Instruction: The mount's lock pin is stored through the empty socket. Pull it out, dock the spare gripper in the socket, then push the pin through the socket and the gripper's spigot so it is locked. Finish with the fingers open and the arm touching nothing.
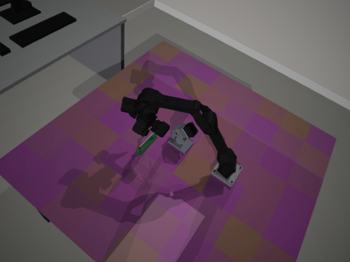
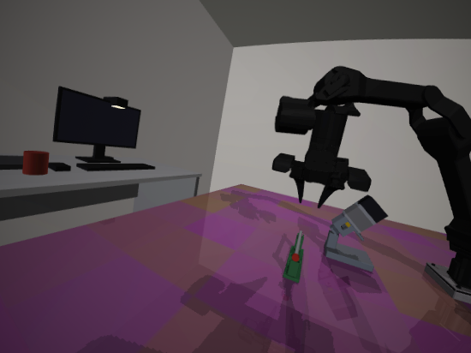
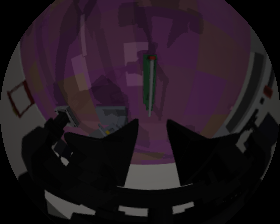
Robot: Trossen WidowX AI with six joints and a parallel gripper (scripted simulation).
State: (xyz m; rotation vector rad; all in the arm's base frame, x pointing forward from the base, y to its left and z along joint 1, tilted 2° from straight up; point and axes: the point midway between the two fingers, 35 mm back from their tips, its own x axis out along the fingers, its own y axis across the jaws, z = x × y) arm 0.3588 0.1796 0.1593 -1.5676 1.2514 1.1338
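The green cradle is 120 mm below my gripper tip and 10 mm to the left of it. From my gripper tip the other things lie so: spare gripper: 130 mm to the right, 110 mm behind, 20 mm below; grey mount: 120 mm to the right, 90 mm below, 90 mm behind.
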